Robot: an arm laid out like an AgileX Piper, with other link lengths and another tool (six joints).
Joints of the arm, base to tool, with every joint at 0 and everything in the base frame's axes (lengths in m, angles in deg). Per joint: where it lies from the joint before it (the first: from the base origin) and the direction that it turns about. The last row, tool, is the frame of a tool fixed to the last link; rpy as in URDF.
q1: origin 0.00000 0.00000 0.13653 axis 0 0 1
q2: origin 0.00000 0.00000 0.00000 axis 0 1 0
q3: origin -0.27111 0.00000 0.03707 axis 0 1 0
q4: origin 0.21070 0.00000 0.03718 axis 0.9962 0 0.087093
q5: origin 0.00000 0.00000 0.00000 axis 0 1 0
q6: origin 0.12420 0.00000 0.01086 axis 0.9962 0 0.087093
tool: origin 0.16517 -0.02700 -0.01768 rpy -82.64 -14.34 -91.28
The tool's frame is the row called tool.
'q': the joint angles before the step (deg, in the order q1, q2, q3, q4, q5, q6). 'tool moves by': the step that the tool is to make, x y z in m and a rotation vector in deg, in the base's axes. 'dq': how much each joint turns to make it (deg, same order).
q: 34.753, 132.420, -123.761, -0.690, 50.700, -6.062
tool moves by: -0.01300, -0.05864, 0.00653, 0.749, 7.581, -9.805
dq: -5.697, -3.035, -0.056, 2.023, 9.102, 4.858
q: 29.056, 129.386, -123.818, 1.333, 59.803, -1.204
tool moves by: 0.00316, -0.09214, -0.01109, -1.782, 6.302, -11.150
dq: -9.780, -0.066, 0.001, 0.186, 6.498, 1.720
